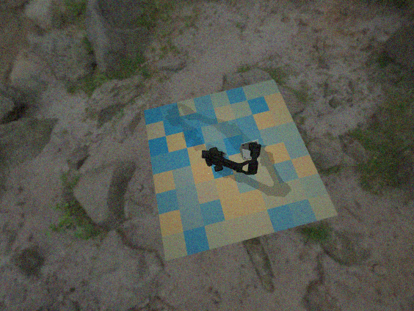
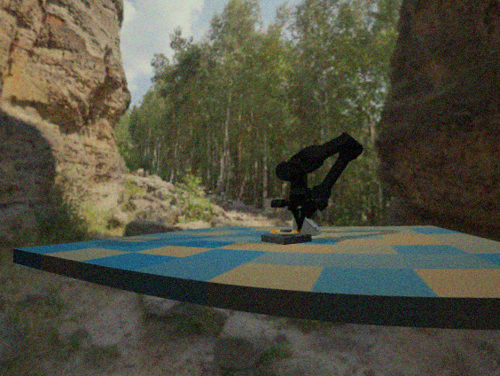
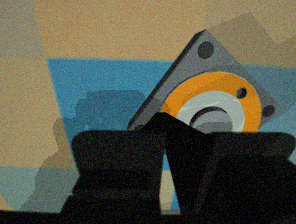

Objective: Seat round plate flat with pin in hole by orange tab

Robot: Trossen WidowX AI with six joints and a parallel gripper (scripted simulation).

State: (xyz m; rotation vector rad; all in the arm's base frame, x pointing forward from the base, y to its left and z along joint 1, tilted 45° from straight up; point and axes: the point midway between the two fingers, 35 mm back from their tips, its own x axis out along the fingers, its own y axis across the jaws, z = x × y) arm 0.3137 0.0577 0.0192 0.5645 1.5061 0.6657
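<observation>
Now: gripper tip 1 cm past the base, 5 cm to the left of it and 2 cm above it.
</observation>
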